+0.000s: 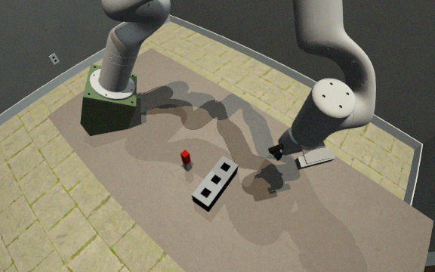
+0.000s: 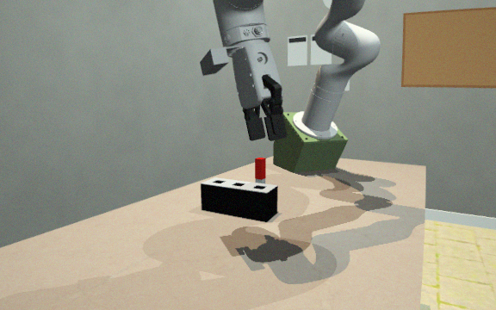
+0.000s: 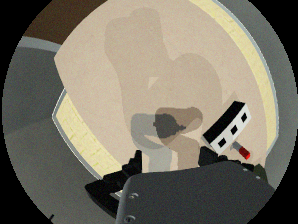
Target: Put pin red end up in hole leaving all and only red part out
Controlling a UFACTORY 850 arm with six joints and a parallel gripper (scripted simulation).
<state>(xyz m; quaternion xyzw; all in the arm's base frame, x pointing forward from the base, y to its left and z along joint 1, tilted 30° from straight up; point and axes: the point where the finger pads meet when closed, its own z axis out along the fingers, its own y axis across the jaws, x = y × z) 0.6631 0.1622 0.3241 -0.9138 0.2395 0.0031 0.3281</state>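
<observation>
Right now the pin is 260 mm behind my hand, 220 mm to the right of it and 140 mm below it. From my hand the other things lie so: black block (130 mm behind, 190 mm to the right, 190 mm below).
</observation>
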